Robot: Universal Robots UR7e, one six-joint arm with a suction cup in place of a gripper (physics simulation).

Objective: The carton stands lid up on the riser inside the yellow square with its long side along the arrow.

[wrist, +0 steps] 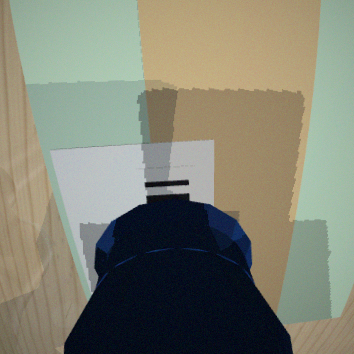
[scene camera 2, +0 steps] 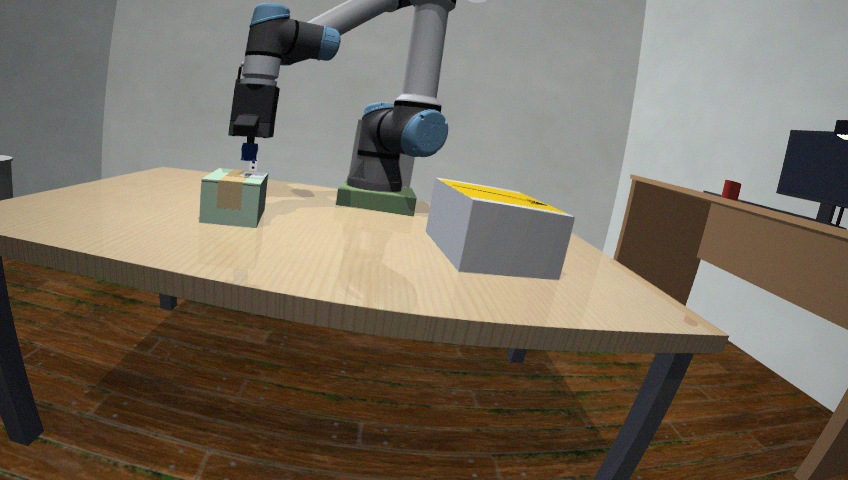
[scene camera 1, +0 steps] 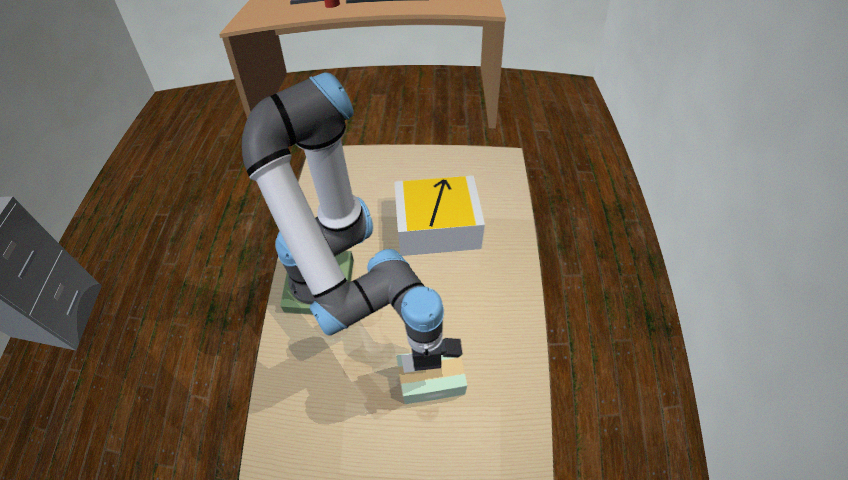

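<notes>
The carton (scene camera 1: pixel 435 385) (scene camera 2: pixel 233 200) (wrist: pixel 77 46) is pale green with a tan tape strip and a white barcode label (wrist: pixel 98 182) on top. It stands on the table near the front, its long side across the arrow's direction. My suction cup (scene camera 1: pixel 427 361) (scene camera 2: pixel 249 156) (wrist: pixel 173 228) hangs straight over the label end of the carton's top. The side view shows a narrow gap between cup and carton. The white riser (scene camera 1: pixel 441 238) (scene camera 2: pixel 493 238) stands farther back. Its top bears the yellow square (scene camera 1: pixel 459 206) (scene camera 2: pixel 504 193) and a black arrow (scene camera 1: pixel 439 201), with nothing on it.
The arm's green base (scene camera 1: pixel 295 298) (scene camera 2: pixel 375 200) stands at the table's left edge, between carton and riser. A wooden desk (scene camera 1: pixel 361 17) (scene camera 2: pixel 743 220) with a red cup (scene camera 2: pixel 731 189) and a monitor stands beyond the table. A grey cabinet (scene camera 1: pixel 38 280) is on the floor at the left.
</notes>
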